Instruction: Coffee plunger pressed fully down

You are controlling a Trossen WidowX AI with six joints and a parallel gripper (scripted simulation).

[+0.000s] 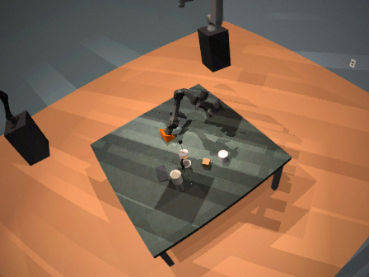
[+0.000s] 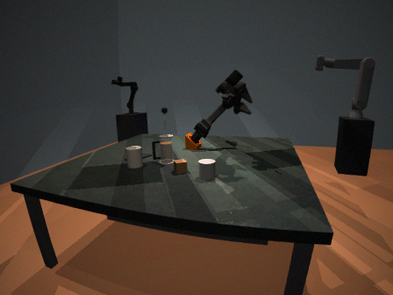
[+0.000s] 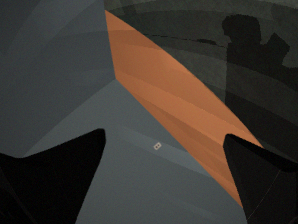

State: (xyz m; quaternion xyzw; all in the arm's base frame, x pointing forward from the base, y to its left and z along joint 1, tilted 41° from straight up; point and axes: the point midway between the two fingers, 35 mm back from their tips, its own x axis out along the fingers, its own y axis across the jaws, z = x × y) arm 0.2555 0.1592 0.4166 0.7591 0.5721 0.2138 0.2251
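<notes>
Now: gripper tip 43 cm to the left of the coffee press, 14 cm above it and 11 cm short of it.
</notes>
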